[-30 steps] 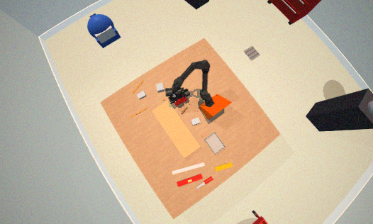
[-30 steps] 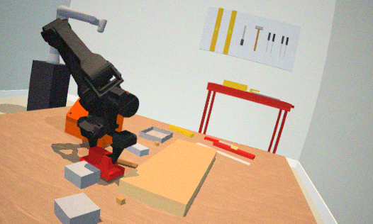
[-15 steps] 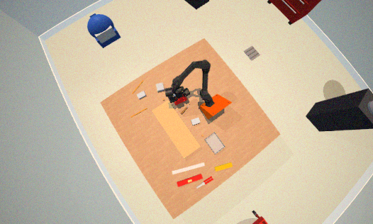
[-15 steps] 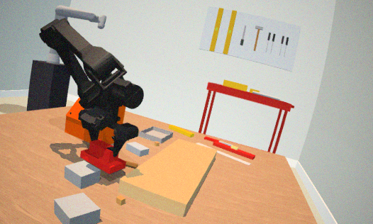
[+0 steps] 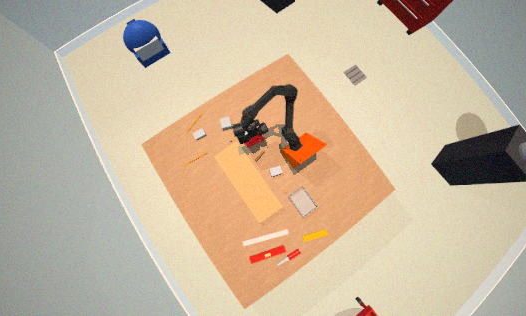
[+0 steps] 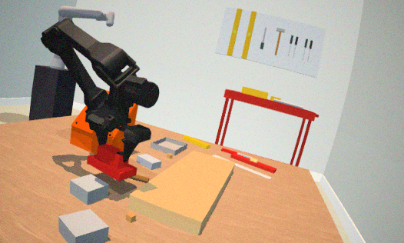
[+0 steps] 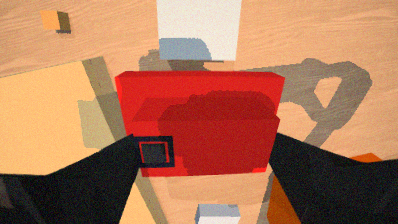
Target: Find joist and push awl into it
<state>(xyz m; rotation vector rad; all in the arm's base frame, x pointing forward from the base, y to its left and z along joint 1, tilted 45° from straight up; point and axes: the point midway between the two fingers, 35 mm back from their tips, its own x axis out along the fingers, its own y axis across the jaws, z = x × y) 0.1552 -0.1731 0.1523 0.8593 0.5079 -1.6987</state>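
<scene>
Now: gripper tip 1 cm short of the awl, 10 cm to the right of it and 8 cm above it. Also, from my gripper tip: white strip (37 cm ahead, 52 cm to the left, 9 cm below); then grey tray (4 cm ahead, 52 cm to the left, 8 cm below); then stud finder (1 cm ahead, 1 cm to the right, 1 cm above).
</scene>
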